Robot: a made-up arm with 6 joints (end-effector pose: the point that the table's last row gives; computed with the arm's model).
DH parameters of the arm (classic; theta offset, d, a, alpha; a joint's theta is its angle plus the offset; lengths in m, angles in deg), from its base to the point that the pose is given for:
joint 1: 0 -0.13 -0.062 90
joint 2: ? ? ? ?
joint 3: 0 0.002 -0.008 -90
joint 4: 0 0.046 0.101 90
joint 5: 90 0.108 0.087 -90
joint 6: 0 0.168 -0.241 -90
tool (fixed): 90 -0.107 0 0
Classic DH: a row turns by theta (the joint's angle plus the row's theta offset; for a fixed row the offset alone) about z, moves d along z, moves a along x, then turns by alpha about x.
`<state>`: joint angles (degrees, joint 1 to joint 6).
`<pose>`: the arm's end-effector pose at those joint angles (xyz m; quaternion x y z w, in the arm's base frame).
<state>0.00 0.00 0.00 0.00 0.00 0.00</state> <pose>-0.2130 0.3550 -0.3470 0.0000 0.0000 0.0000 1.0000</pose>
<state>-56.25 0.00 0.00 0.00 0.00 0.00</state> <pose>0.1768 0.3743 -0.3470 0.0000 0.0000 -0.4714 0.8819</pose>
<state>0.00 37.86 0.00 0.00 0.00 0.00</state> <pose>-0.0480 0.3550 -0.3940 0.0000 -0.3244 0.0000 0.9459</pose>
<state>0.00 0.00 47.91 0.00 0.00 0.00</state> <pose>-0.1081 0.3750 -0.3470 0.0000 0.0000 -0.4060 0.9139</pose>
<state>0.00 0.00 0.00 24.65 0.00 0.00</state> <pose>-0.1172 0.3550 -0.3554 0.0000 -0.2135 0.0000 0.9770</pose>
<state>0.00 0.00 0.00 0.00 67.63 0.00</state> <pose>0.0335 0.4150 -0.3470 0.0000 0.0000 -0.5565 0.8308</pose>
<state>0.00 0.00 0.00 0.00 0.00 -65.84</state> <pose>-0.2130 0.3103 -0.0639 0.5435 0.0000 0.0000 0.8394</pose>
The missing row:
joint 2: 0 -0.247 -0.076 90
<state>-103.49 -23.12 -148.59 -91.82 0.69 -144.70</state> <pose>0.5338 -0.0582 -0.0580 0.6341 0.5278 -0.4270 0.3702</pose>
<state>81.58 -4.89 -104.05 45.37 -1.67 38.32</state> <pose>-0.4559 -0.1277 -0.4100 0.3855 -0.2520 0.8832 0.0889</pose>
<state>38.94 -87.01 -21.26 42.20 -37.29 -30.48</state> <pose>-0.3091 0.0303 -0.0109 0.3306 0.5275 0.5021 0.6003</pose>
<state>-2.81 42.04 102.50 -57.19 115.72 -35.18</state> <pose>0.0969 0.1162 -0.4078 -0.2119 -0.2762 0.9179 0.1902</pose>
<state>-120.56 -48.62 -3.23 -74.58 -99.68 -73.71</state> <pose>0.0530 0.0366 -0.1682 -0.9458 0.2727 -0.1305 0.1184</pose>
